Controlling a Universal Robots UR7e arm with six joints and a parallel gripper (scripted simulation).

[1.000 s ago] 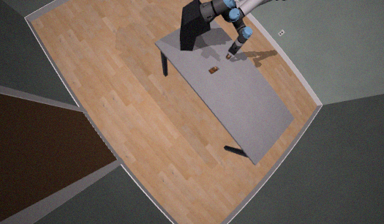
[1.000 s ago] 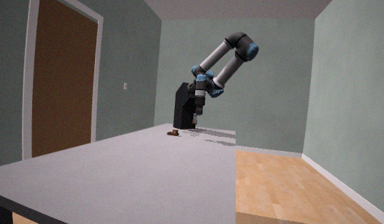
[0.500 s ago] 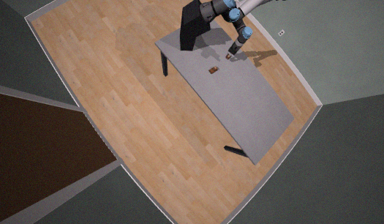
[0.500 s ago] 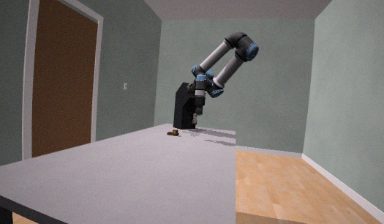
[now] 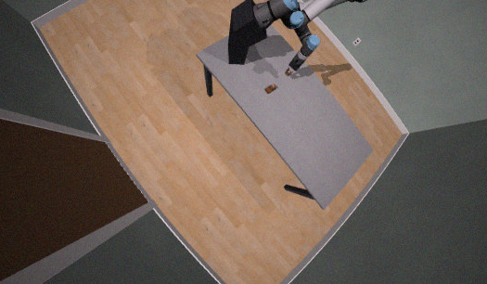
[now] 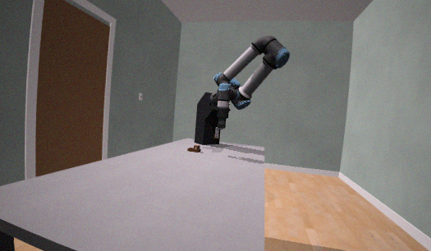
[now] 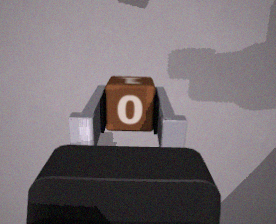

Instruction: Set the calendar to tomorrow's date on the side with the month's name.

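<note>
Now: the calendar tray 150 mm to the right of my hand, 120 mm below it and 10 mm ahead of it. From my hand the other things lie so: brown wooden cube: 10 mm below.
</note>
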